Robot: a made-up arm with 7 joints.
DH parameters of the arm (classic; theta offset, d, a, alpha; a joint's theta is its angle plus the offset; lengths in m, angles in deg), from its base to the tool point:
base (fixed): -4.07 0 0 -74.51
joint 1: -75.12 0.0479 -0.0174 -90
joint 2: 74 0 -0.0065 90
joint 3: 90 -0.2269 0.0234 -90
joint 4: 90 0.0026 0.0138 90
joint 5: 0 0.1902 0 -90
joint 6: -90 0 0.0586 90
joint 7: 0 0 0 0
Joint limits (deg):
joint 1: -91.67..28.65
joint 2: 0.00..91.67
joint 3: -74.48..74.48
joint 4: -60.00..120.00
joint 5: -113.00..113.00
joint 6: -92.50..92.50
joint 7: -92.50..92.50
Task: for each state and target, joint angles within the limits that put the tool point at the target. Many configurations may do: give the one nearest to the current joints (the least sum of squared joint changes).
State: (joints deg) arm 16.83 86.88 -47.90 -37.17 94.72 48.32 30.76
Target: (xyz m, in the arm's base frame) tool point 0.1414 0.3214 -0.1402
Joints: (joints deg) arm 26.72 91.67 -18.62 -0.07 86.74 73.76 30.76
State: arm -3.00 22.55 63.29 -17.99 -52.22 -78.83 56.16
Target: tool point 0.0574 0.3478 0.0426
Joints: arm -6.22 48.57 68.31 -6.12 -55.95 -70.46 56.16
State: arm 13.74 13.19 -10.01 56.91 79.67 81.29 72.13
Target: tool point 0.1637 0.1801 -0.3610
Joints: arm -12.96 16.52 -10.80 42.88 83.87 81.84 72.13
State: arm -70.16 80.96 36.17 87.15 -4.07 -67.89 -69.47
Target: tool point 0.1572 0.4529 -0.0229
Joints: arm -55.07 79.38 37.21 106.62 -7.18 -82.91 -69.47
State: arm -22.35 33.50 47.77 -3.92 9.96 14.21 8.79
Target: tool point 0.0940 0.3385 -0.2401
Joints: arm 0.18 14.41 54.37 3.05 10.29 16.91 8.79
